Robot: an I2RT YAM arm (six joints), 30 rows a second.
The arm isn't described. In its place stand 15 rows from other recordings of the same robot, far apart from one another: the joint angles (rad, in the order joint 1, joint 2, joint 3, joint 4, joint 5, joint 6), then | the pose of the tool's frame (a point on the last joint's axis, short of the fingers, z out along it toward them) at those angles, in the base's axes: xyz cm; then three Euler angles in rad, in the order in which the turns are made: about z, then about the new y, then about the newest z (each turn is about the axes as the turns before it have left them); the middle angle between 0 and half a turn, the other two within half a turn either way.
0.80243, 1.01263, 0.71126, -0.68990, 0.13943, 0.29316 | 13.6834, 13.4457, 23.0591, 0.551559, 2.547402, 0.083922
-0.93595, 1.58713, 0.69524, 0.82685, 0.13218, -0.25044 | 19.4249, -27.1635, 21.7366, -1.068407, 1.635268, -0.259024
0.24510, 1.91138, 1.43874, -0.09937, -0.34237, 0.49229 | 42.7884, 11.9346, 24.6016, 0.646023, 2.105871, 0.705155
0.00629, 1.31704, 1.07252, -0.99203, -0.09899, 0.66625 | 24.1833, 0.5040, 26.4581, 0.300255, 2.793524, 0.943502
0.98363, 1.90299, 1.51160, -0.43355, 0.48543, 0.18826 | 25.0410, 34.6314, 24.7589, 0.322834, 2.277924, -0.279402
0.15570, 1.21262, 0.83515, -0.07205, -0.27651, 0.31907 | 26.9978, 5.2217, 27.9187, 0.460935, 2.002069, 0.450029
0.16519, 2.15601, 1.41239, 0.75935, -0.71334, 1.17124 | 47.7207, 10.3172, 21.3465, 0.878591, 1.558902, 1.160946
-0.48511, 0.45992, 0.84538, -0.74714, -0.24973, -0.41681 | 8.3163, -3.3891, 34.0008, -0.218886, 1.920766, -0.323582
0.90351, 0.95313, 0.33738, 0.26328, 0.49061, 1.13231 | 13.7371, 14.7260, 19.9813, 0.386074, 1.880207, 0.960706
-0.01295, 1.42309, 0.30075, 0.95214, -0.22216, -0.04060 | 24.8674, 0.4624, 16.1452, 0.212359, 1.736774, -0.002750
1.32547, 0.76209, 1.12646, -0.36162, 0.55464, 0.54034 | 5.2387, 13.2049, 43.9432, 0.770828, 1.568459, 0.541788
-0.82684, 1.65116, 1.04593, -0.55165, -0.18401, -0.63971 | 22.1939, -23.1522, 18.6805, -0.393438, 2.690787, -0.245048
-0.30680, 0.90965, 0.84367, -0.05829, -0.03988, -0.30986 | 20.5433, -6.3593, 35.2008, -0.266610, 1.694967, -0.304880
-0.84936, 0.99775, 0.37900, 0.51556, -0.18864, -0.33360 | 15.0068, -16.0500, 23.0876, -0.659735, 1.672149, -0.314183
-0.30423, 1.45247, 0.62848, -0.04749, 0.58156, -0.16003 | 24.7999, -9.8363, 15.7222, -1.100162, 2.264612, -0.738575
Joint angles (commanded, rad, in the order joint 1, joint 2, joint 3, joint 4, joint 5, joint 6), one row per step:
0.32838, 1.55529, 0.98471, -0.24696, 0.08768, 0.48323
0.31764, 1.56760, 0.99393, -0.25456, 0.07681, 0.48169
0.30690, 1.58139, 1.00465, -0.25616, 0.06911, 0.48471
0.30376, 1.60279, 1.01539, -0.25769, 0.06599, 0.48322
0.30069, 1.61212, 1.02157, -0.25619, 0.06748, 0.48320
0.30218, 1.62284, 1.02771, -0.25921, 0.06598, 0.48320
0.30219, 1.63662, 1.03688, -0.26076, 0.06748, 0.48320
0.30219, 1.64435, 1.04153, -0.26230, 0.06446, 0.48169
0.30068, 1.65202, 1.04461, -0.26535, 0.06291, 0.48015
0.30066, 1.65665, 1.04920, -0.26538, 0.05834, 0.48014
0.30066, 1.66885, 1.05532, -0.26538, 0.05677, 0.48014
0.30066, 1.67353, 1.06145, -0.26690, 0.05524, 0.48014
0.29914, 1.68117, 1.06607, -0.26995, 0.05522, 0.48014
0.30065, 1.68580, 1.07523, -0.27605, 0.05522, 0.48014
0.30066, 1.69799, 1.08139, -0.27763, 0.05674, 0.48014
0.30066, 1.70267, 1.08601, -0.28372, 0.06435, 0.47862
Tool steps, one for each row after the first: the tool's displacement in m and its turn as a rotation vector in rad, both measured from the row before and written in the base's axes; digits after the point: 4 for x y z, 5 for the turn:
0.0030, -0.0023, -0.0015, 0.00313, 0.01246, -0.00222
0.0039, -0.0022, -0.0011, 0.00598, 0.00661, -0.00777
0.0039, 0.0002, -0.0036, -0.00243, 0.01212, 0.00005
0.0023, -0.0004, -0.0010, -0.00157, 0.00124, -0.00404
0.0016, 0.0011, -0.0018, -0.00118, 0.00759, 0.00248
0.0026, 0.0008, -0.0017, -0.00292, 0.00554, -0.00097
0.0013, 0.0005, -0.0012, -0.00015, 0.00490, 0.00311
0.0011, -0.0002, -0.0018, -0.00211, 0.00745, 0.00066
0.0011, 0.0005, -0.0001, 0.00332, 0.00110, 0.00292
0.0020, 0.0007, -0.0022, -0.00065, 0.00616, 0.00101
0.0013, 0.0005, 0.0002, 0.00110, 0.00042, 0.00098
0.0013, -0.0002, -0.0013, -0.00178, 0.00580, -0.00151
0.0013, 0.0010, 0.0008, -0.00046, 0.00150, 0.00151
0.0019, 0.0005, -0.0023, -0.00338, 0.00692, -0.00095
0.0007, -0.0001, -0.0006, -0.00843, 0.00392, -0.00356

